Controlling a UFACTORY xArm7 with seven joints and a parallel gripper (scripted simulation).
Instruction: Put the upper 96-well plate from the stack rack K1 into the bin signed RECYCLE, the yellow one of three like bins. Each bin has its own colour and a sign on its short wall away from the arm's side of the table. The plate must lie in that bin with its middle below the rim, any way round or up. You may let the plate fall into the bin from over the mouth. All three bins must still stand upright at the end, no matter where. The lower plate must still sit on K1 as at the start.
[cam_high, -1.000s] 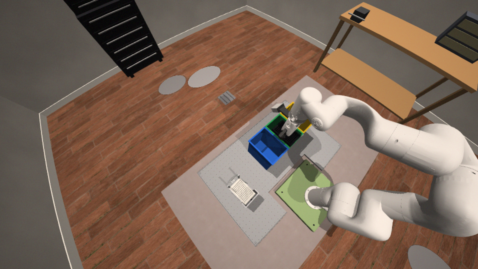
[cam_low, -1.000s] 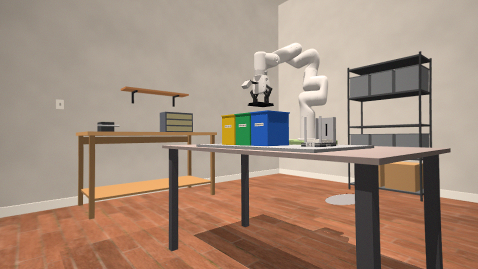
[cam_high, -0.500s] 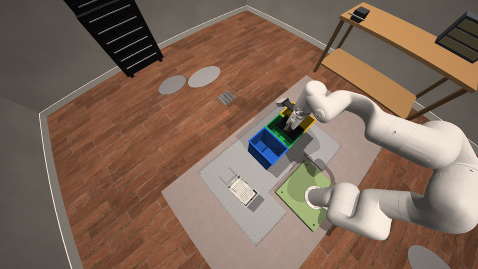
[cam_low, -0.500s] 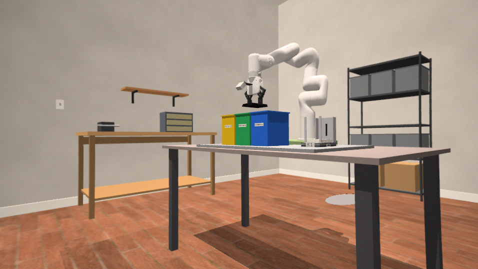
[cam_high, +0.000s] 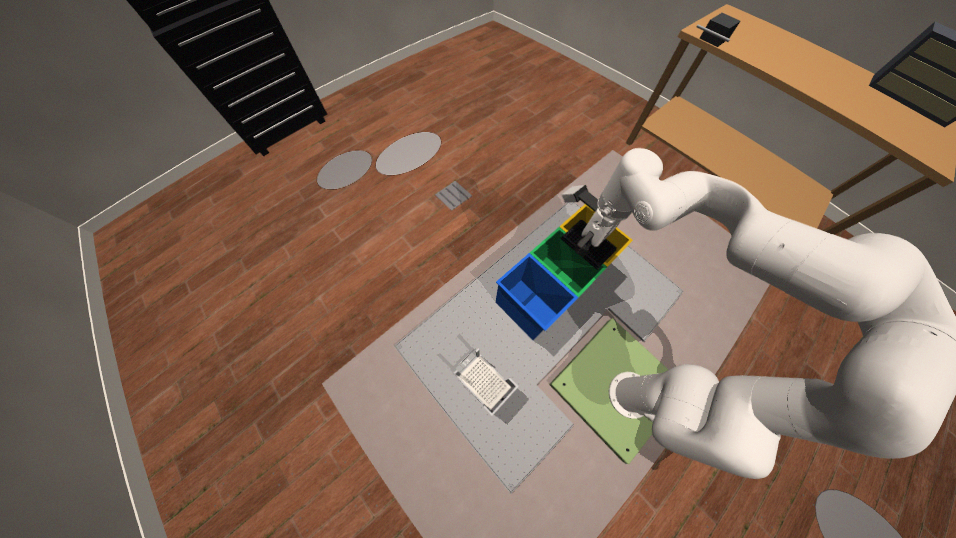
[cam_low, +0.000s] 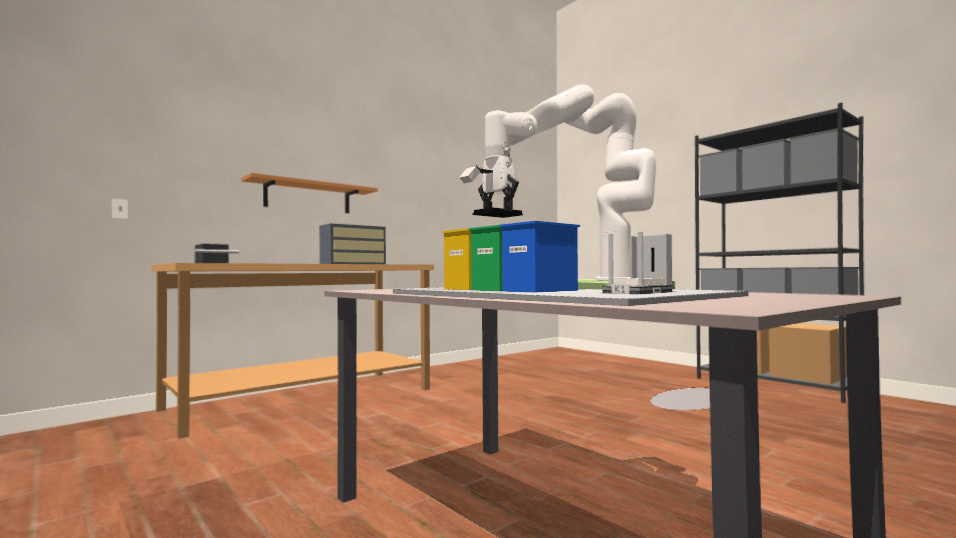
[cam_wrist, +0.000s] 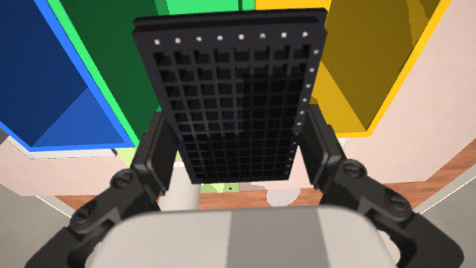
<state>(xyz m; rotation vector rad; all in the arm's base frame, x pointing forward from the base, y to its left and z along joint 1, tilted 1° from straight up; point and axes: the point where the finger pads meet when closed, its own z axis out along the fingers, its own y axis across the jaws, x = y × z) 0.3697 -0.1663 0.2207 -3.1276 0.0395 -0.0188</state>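
Right now my hand is 15 cm above the yellow bin, 8 cm to the left of it and 1 cm short of it. Round my hand: green bin 15 cm below, 5 cm to the left, 1 cm ahead; blue bin 18 cm to the left, 15 cm below, 2 cm ahead; black 96-well plate 1 cm below.
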